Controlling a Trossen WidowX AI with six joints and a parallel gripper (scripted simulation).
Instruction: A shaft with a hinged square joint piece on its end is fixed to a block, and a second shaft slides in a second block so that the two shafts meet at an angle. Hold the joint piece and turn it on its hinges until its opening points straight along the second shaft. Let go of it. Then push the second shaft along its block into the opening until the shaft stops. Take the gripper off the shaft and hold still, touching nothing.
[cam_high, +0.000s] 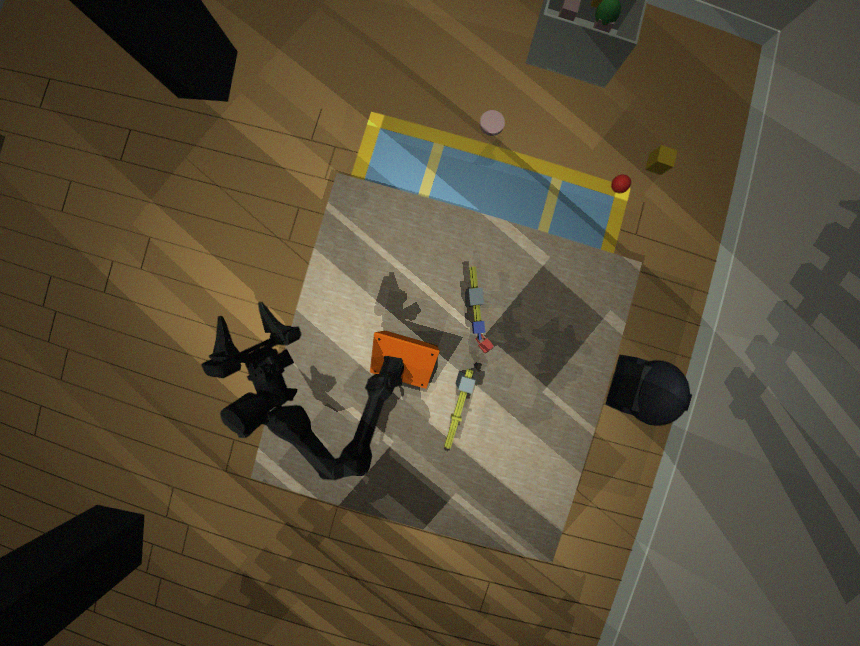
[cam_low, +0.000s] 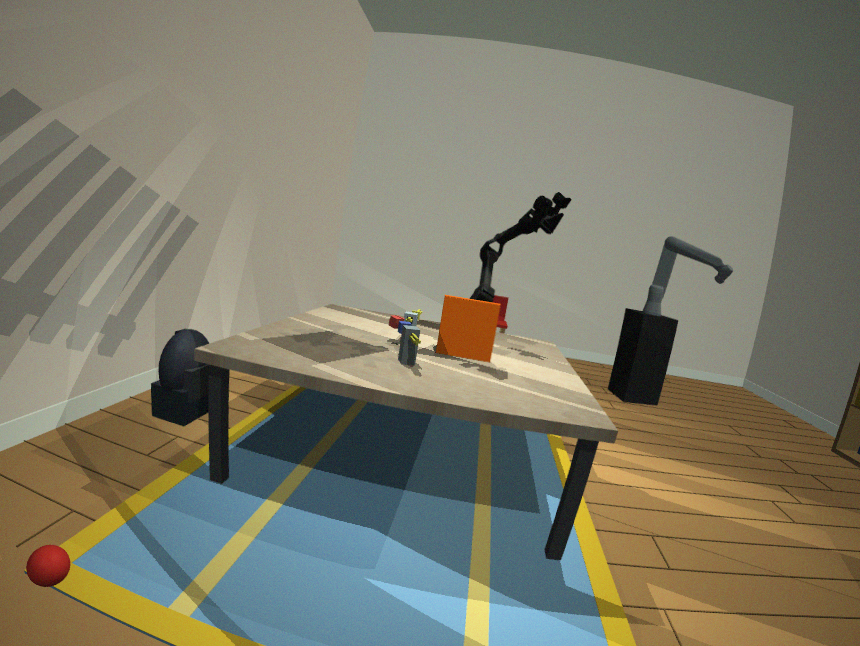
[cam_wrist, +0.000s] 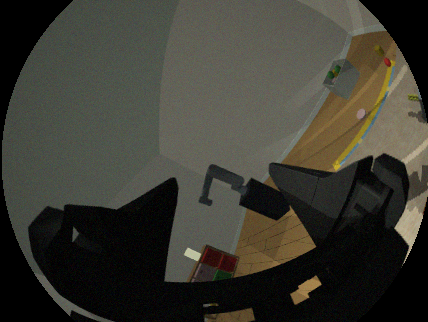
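Now: the red square joint piece 570 mm ahead of my gripper tip, 30 mm to the right of it and 550 mm below it.
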